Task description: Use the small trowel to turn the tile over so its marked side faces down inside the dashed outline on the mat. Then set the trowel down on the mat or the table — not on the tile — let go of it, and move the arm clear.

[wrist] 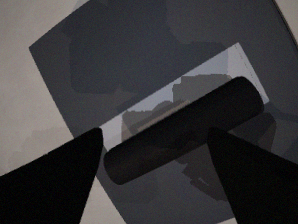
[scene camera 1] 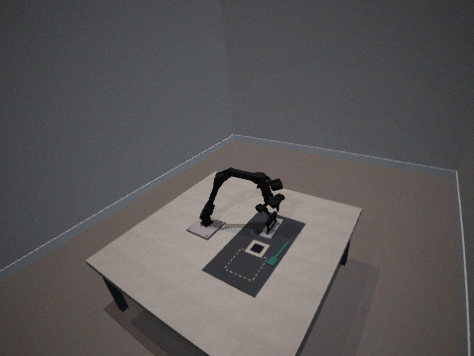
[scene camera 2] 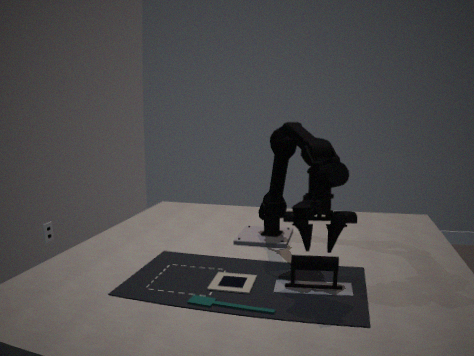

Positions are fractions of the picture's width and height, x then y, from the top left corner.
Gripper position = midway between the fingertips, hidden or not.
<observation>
My gripper (scene camera 2: 0.67, 0.71) is open, holding nothing. Further things: a tile (scene camera 2: 0.47, 0.79) and a grey pad (scene camera 2: 0.64, 0.74).
My gripper shows as well in the wrist view (wrist: 0.52, 0.60).
</observation>
